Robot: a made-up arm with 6 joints. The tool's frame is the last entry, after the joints.
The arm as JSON. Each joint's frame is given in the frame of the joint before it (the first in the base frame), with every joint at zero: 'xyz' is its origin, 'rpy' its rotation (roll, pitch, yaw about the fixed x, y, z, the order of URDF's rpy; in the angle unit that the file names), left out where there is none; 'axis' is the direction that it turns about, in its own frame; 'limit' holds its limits. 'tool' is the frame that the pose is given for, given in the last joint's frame.
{
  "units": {
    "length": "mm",
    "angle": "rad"
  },
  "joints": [
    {
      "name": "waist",
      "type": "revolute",
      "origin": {
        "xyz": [
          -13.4,
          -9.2,
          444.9
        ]
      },
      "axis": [
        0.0,
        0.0,
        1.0
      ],
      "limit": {
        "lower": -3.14,
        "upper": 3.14
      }
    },
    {
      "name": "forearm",
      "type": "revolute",
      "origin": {
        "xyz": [
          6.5,
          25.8,
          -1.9
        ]
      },
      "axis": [
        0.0,
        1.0,
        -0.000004
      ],
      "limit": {
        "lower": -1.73,
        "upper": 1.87
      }
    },
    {
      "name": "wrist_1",
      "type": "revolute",
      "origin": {
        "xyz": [
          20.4,
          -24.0,
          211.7
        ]
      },
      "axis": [
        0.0,
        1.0,
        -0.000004
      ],
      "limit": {
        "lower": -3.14,
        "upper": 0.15
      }
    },
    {
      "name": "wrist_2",
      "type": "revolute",
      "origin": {
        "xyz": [
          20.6,
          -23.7,
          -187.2
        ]
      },
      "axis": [
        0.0,
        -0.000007,
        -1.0
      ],
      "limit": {
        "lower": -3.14,
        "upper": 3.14
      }
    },
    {
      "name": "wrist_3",
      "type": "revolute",
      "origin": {
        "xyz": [
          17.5,
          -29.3,
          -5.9
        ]
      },
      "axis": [
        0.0,
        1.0,
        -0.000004
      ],
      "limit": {
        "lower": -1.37,
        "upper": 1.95
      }
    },
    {
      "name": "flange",
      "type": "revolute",
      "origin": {
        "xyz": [
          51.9,
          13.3,
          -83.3
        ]
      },
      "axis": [
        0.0,
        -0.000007,
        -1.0
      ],
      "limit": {
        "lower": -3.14,
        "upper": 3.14
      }
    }
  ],
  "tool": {
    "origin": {
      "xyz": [
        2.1,
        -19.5,
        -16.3
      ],
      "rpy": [
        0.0,
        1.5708,
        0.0
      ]
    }
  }
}
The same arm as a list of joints. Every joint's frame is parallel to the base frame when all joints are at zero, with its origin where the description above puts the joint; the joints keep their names.
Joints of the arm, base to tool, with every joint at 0 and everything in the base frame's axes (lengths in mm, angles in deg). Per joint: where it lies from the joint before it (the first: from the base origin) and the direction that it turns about. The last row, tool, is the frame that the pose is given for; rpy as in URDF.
waist: axis +z offset -13.4 -9.2 444.9
forearm: axis +y offset 6.5 25.8 -1.9
wrist_1: axis +y offset 20.4 -24.0 211.7
wrist_2: axis -z offset 20.6 -23.7 -187.2
wrist_3: axis +y offset 17.5 -29.3 -5.9
flange: axis -z offset 51.9 13.3 -83.3
tool: offset 2.1 -19.5 -16.3 rpy 0.00 90.00 0.00
Joint limits (deg, base to tool): -179.91..179.91 -99.12..107.14 -179.91..8.59 -179.91..179.91 -78.50..111.73 -179.91..179.91

